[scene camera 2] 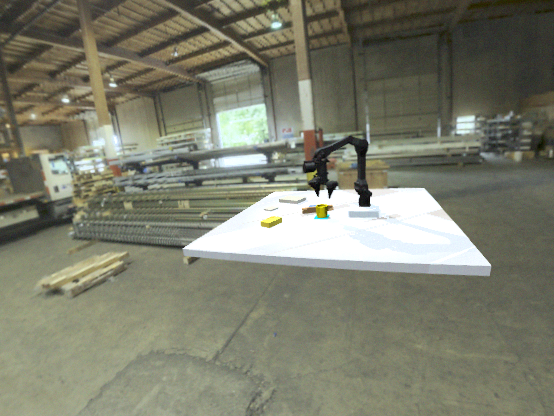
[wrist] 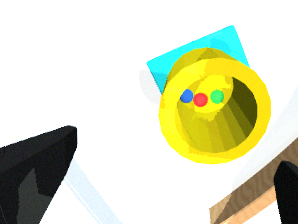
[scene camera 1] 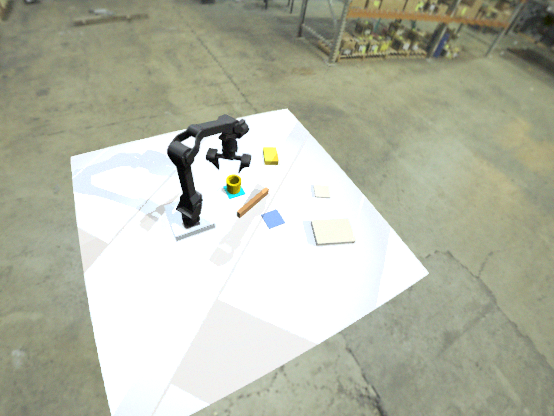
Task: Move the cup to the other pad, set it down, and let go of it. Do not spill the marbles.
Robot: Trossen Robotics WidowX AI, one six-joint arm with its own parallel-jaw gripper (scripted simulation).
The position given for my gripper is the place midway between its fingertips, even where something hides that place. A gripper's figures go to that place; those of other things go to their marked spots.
My gripper (wrist: 182,156) is 0.10 m from the lens. A yellow cup (wrist: 220,133): 0.18 m from the lens. A cyan pad (wrist: 226,39): 0.21 m from the lens.
